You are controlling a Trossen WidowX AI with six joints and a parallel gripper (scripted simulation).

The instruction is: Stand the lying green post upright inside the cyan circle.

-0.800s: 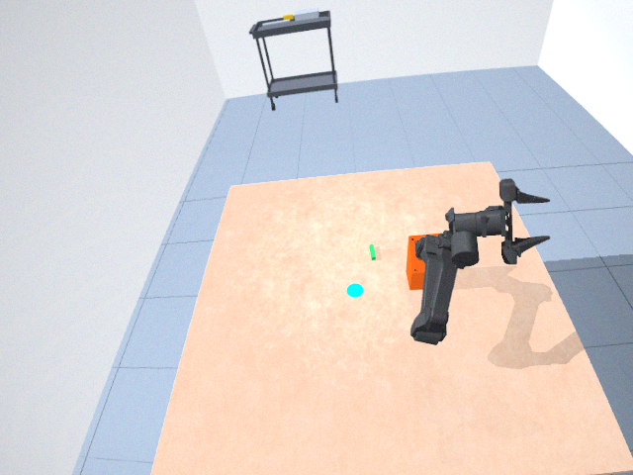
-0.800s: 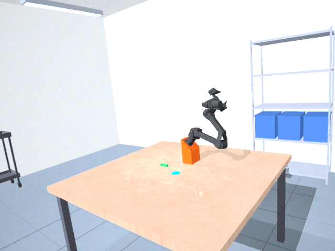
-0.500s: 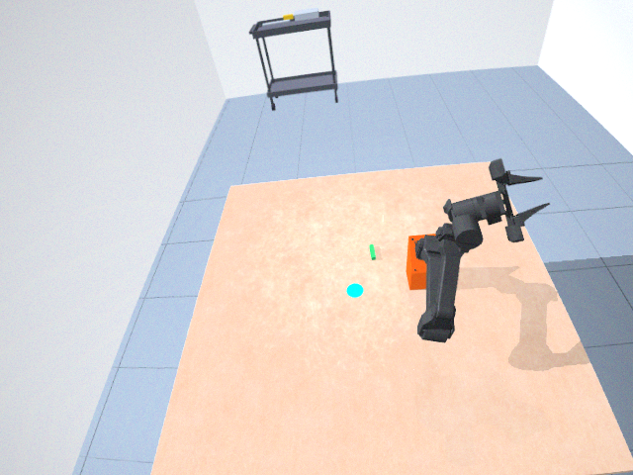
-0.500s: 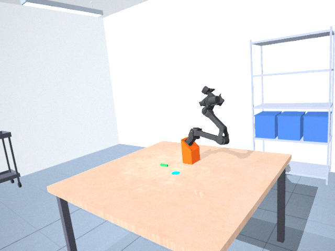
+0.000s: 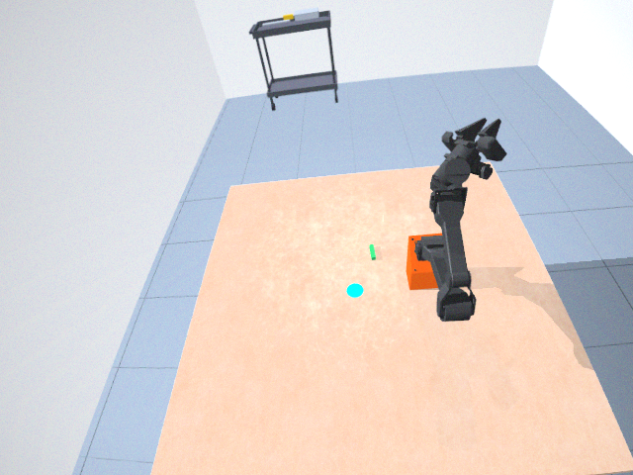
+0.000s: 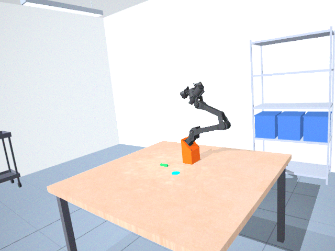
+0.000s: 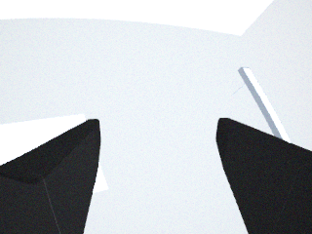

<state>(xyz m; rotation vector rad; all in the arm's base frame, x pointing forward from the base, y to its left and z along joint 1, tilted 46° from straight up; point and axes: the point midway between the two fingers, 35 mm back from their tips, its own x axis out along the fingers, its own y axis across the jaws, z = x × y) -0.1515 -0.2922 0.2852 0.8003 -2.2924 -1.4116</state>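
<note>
Right now the green post is 290 mm ahead of my gripper tip, 130 mm to the right of it and 590 mm below it. From my gripper tip the other things lie so: cyan circle (390 mm ahead, 20 mm to the left, 600 mm below).
</note>
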